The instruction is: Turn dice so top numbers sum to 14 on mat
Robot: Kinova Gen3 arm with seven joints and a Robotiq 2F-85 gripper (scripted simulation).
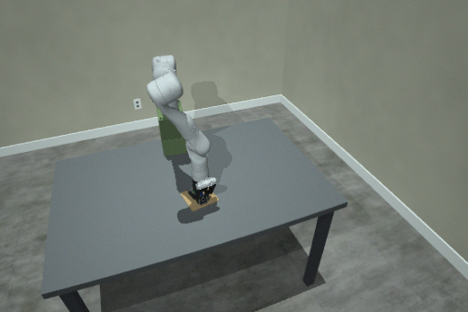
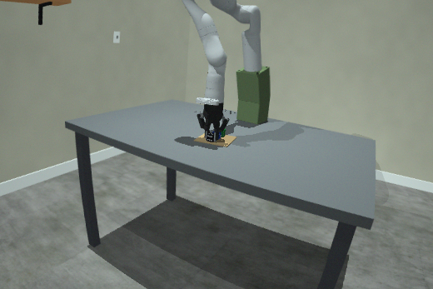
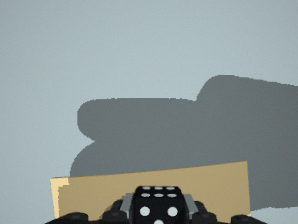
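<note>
Now: the black die 1 cm below my hand. From my hand the other things lie so: tan mat (5 cm behind, 2 cm below); blue die (5 cm behind, 1 cm below); green die (9 cm behind, 1 cm below).
</note>
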